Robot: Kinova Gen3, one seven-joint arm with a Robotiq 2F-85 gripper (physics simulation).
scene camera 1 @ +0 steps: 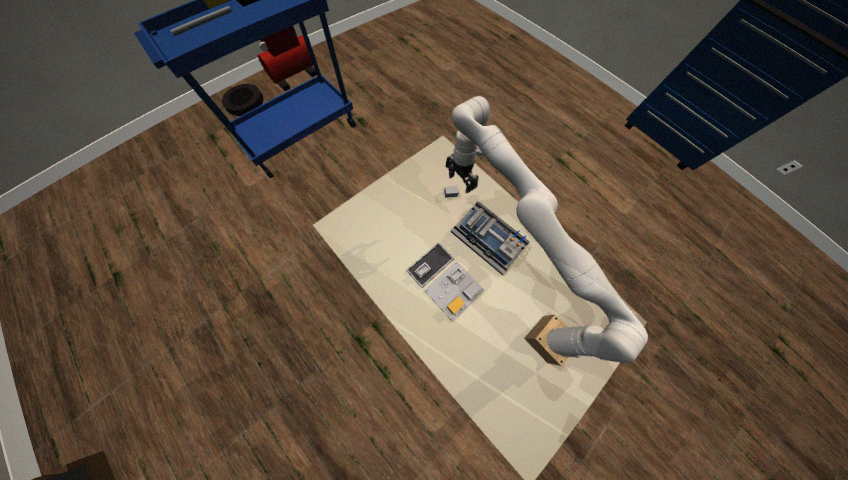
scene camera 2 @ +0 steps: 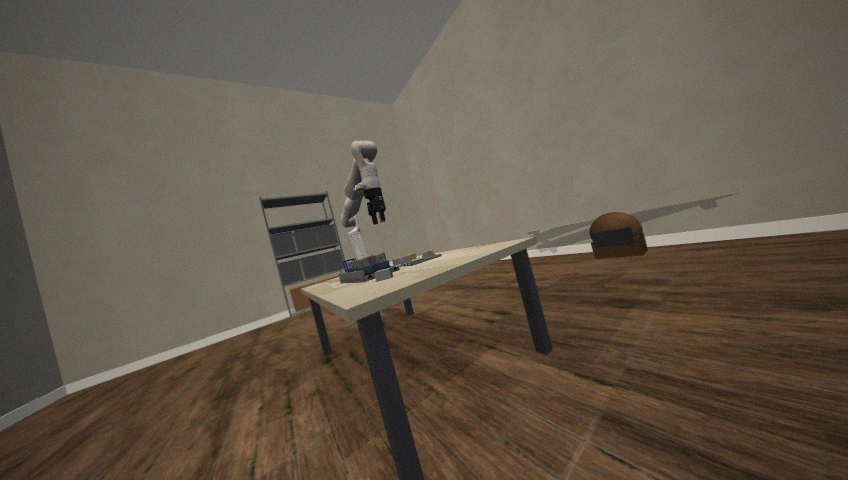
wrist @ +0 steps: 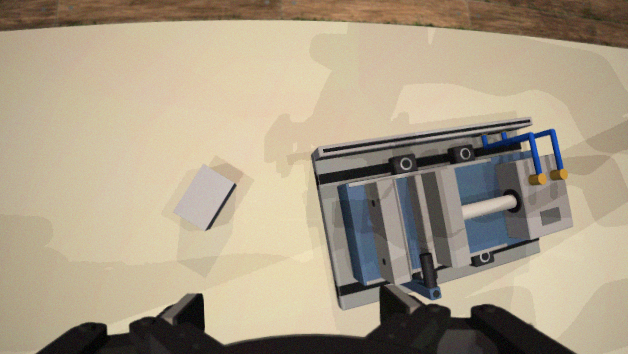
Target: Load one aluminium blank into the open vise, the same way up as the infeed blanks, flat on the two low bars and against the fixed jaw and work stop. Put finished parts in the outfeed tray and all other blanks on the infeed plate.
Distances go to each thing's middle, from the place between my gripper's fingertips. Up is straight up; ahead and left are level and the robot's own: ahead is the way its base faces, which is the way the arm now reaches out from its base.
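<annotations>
Hand 22 cm above the dark outfeed tray (scene camera 1: pixel 437 257), 25 cm to the right of it, 14 cm past it. Grey infeed plate (scene camera 1: pixel 438 288): 22 cm below my hand, 24 cm to the left of it, 28 cm behind.
</annotations>
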